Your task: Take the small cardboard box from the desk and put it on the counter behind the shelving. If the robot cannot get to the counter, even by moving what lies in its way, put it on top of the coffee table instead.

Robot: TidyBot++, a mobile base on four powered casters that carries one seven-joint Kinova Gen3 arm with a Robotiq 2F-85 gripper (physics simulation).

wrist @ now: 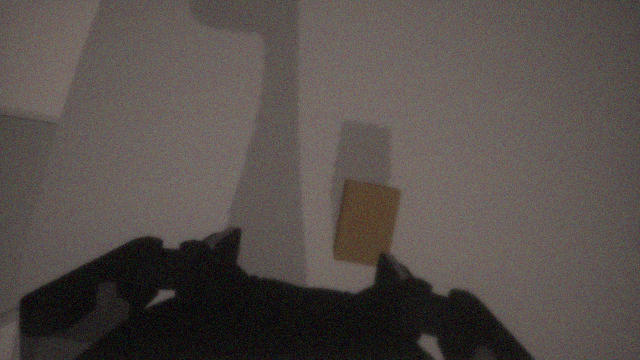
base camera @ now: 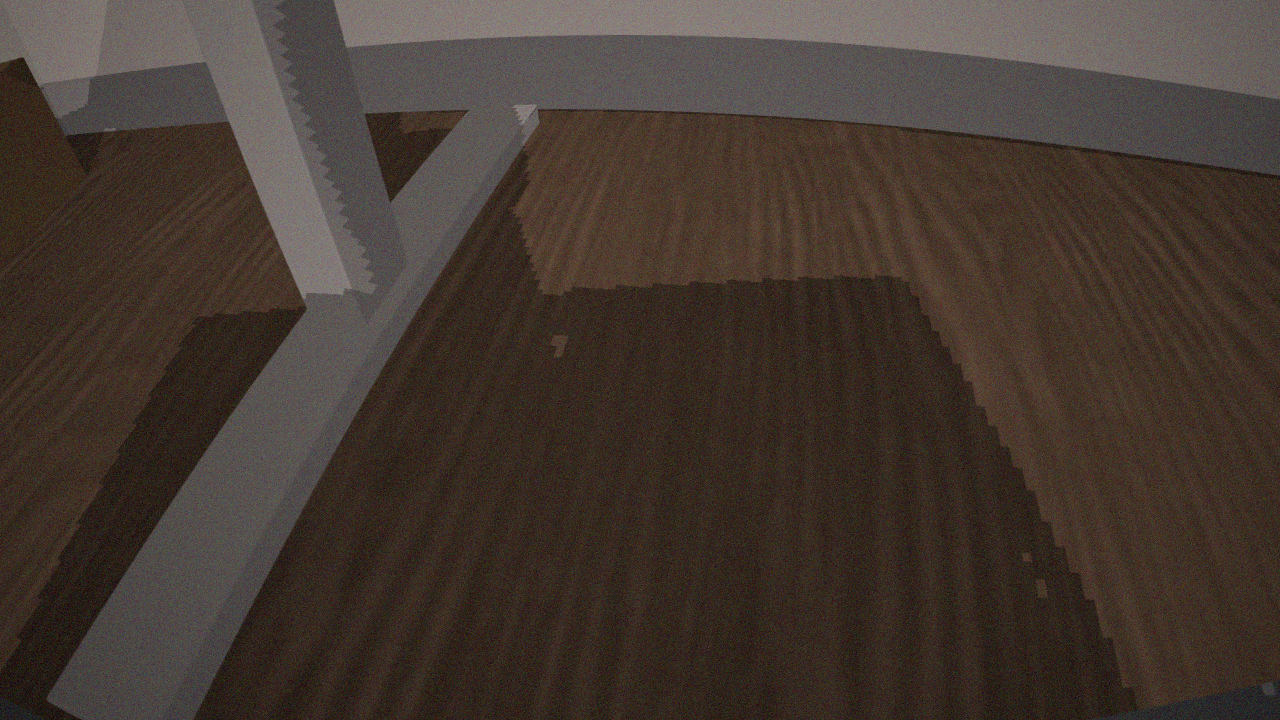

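Note:
The small cardboard box is orange-brown and sits on the pale desk top in the wrist view, right of centre, with its shadow behind it. My gripper is open with nothing between its fingers. The box shows beyond the fingertips, toward the right one, whose tip overlaps the box's lower right corner in the view. I cannot tell how high the gripper is above the desk top. The box does not show in the base camera view. The counter, the shelving and the coffee table cannot be made out in either view.
In the base camera view, a long grey foot bar lies on the wooden floor at the left, with an upright grey post on it. A brown object stands at the far left. A grey baseboard runs along the wall behind.

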